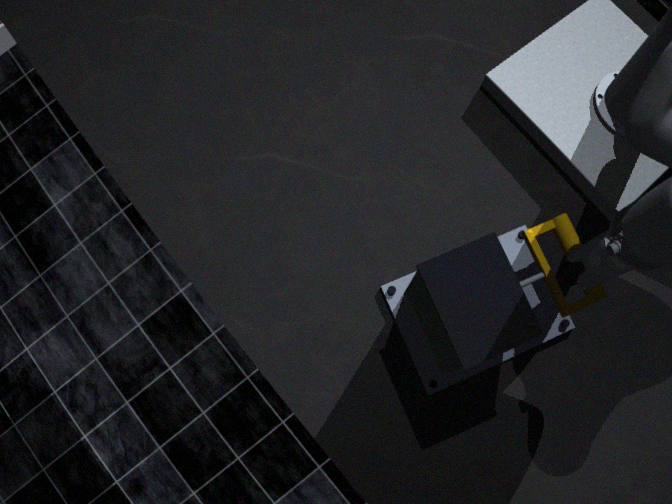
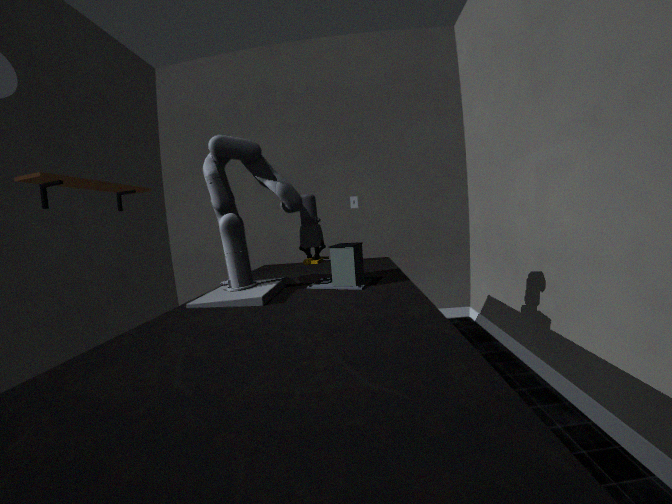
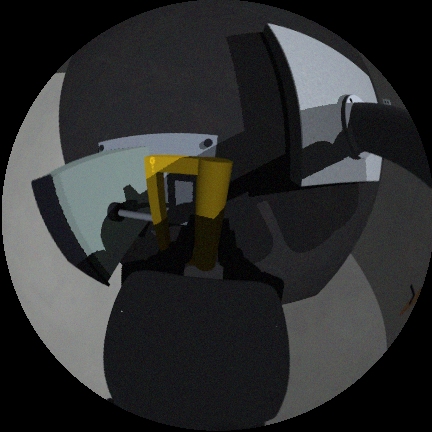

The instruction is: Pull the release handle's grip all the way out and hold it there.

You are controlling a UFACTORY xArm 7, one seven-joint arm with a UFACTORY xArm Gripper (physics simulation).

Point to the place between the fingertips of my gripper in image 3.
208,226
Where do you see a base plate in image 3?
195,144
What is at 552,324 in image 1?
A base plate.
